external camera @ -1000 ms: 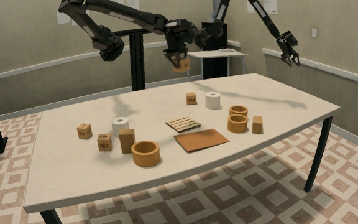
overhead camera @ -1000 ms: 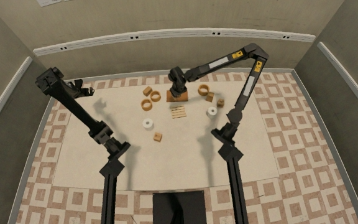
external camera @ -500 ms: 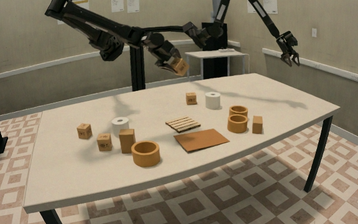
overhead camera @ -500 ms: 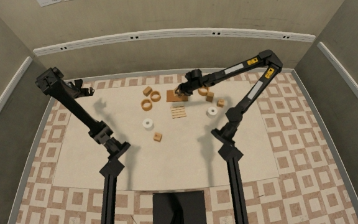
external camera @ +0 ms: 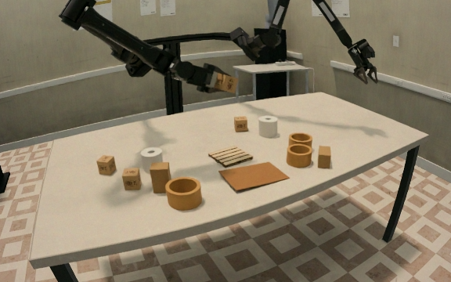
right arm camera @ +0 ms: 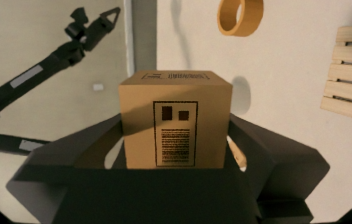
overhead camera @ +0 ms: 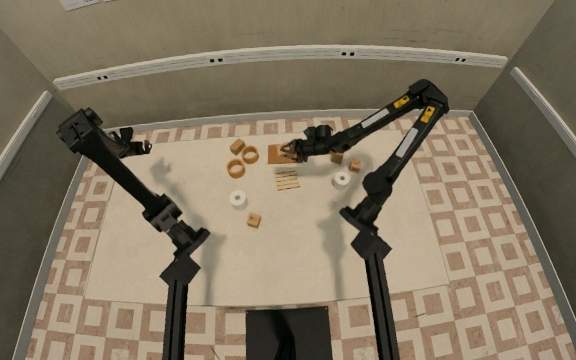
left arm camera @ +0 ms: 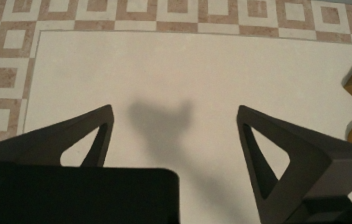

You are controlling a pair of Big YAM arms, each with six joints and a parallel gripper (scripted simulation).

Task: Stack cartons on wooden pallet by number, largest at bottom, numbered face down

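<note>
The plain box is 310 mm to the right of my right hand, 230 mm below it and 110 mm ahead of it. The rest, counted from my right hand: carton: right at my right hand.
</note>
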